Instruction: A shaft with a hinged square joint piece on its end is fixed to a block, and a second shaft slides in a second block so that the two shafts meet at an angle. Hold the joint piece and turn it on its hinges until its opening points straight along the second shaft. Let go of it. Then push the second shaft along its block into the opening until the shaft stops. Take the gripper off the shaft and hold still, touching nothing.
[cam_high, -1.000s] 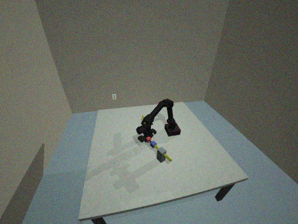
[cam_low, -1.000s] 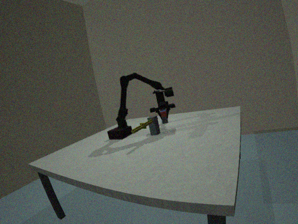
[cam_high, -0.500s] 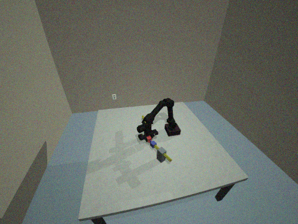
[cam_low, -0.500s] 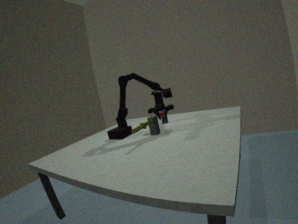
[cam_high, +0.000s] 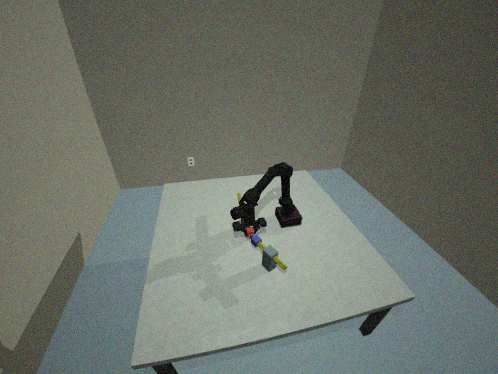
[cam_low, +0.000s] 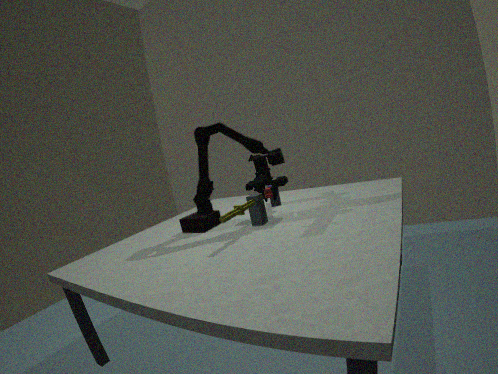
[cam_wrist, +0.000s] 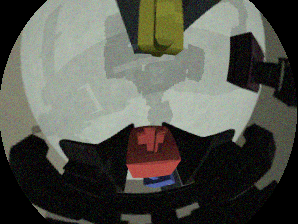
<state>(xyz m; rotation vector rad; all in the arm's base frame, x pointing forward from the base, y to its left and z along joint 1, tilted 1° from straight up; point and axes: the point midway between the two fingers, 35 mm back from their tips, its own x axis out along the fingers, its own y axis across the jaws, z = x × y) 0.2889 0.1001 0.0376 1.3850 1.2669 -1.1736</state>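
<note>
Now: gripper tip 10 mm to the right of the red joint piece and 40 mm below it.
</note>
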